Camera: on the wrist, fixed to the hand. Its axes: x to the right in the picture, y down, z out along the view.
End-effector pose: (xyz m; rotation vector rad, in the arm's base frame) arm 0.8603 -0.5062 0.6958 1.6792 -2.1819 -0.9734
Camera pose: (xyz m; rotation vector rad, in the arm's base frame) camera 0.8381 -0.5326 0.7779 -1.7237 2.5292 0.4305
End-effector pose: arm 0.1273 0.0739 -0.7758 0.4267 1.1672 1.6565
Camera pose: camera 0.0432 0.0564 -0.7524 0.7807 1.5704 1.4035
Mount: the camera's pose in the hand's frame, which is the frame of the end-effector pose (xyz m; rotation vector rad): 0.0139 0.0646 -0.0597 0.4924 -0.0082 0.0601
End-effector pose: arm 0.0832 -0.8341 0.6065 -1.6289 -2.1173 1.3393
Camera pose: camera 0.1583 -0.7891 0.5902 -1.4818 -1.5736 1.7134
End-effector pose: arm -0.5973 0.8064 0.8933 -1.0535 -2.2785 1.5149
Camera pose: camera -0.5470 0.8725 0.8612 -0.9711 -1.7439 1.9633
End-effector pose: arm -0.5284 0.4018 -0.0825 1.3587 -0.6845 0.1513
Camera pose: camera -0.5266 0.4685 -0.0236 1.8092 -0.7228 0.3814
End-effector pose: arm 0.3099 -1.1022 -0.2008 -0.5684 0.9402 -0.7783
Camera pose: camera 0.2845 -1.0802 -0.2833 -0.1126 0.7178 -0.9133
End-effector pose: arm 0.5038 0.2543 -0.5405 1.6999 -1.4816 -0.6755
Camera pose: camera 0.5171 0.2509 -0.4525 2.0010 -1.8008 -0.2955
